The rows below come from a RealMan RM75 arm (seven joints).
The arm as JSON. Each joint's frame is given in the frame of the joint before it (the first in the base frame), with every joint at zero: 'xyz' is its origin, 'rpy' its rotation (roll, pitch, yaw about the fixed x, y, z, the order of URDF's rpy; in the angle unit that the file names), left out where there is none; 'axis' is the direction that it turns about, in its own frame. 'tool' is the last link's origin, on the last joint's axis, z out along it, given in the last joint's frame.
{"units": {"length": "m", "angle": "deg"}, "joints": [
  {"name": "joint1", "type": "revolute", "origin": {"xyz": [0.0, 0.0, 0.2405], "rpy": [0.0, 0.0, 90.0]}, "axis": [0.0, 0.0, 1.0]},
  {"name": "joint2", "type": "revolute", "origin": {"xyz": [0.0, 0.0, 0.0], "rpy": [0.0, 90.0, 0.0]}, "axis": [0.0, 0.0, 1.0]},
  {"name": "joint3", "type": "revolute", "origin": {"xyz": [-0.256, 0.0, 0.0], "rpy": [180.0, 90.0, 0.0]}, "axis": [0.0, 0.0, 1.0]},
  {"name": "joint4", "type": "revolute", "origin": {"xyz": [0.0, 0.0, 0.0], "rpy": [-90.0, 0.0, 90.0]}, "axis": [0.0, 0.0, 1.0]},
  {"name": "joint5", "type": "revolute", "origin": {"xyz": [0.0, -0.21, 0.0], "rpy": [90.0, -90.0, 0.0]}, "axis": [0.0, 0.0, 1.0]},
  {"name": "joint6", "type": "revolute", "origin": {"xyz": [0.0, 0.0, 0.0], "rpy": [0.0, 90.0, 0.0]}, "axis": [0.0, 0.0, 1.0]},
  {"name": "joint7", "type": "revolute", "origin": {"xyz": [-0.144, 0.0, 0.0], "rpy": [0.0, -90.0, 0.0]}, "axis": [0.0, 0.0, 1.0]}
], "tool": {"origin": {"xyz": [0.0, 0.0, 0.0], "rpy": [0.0, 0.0, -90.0]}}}
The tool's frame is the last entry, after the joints.
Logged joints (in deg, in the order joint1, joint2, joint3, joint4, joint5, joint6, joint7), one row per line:
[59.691, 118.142, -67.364, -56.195, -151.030, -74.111, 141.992]
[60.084, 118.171, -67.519, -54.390, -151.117, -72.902, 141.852]
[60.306, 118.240, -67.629, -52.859, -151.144, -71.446, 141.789]
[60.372, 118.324, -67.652, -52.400, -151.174, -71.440, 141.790]
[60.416, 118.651, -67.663, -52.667, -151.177, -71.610, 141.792]
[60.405, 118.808, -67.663, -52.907, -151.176, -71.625, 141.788]
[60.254, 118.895, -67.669, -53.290, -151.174, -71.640, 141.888]
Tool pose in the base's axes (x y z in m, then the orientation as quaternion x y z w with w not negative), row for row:
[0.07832, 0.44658, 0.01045, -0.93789, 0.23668, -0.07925, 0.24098]
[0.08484, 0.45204, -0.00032, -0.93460, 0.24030, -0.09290, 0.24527]
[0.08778, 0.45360, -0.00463, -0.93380, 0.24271, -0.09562, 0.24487]
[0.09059, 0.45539, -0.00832, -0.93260, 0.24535, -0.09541, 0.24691]
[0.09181, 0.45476, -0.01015, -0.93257, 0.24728, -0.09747, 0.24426]
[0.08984, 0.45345, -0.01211, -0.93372, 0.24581, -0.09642, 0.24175]
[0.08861, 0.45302, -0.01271, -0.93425, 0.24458, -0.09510, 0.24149]
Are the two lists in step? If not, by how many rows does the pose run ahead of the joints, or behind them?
The pose runs 1 row behind the joints: the pose in row i belongs to the joints in row i - 1.
